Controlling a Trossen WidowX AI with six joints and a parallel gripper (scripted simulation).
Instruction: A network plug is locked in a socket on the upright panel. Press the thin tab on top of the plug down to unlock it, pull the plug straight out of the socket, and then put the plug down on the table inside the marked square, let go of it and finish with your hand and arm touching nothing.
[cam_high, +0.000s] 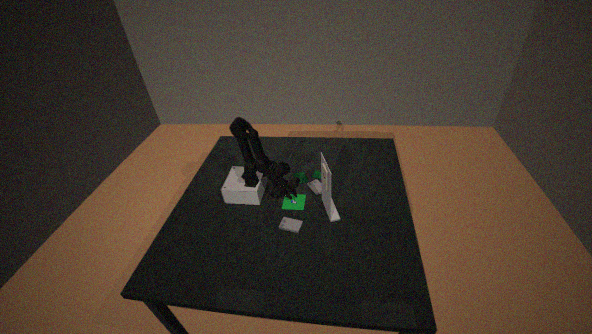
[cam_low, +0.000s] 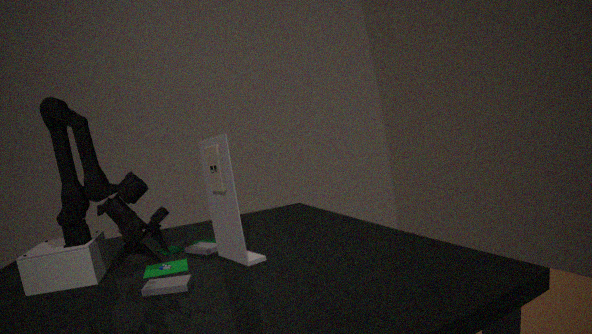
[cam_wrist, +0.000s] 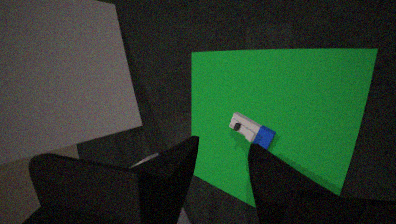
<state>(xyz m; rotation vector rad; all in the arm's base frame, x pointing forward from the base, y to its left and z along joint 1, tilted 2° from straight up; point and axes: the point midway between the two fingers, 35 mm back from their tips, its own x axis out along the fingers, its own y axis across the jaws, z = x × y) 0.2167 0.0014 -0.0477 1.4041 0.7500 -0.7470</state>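
The network plug is 10 mm to the right of my gripper tip and 20 mm below it. Also, from my gripper tip: white panel (190 mm ahead, 30 mm to the right, 110 mm above); then green square (30 mm below).
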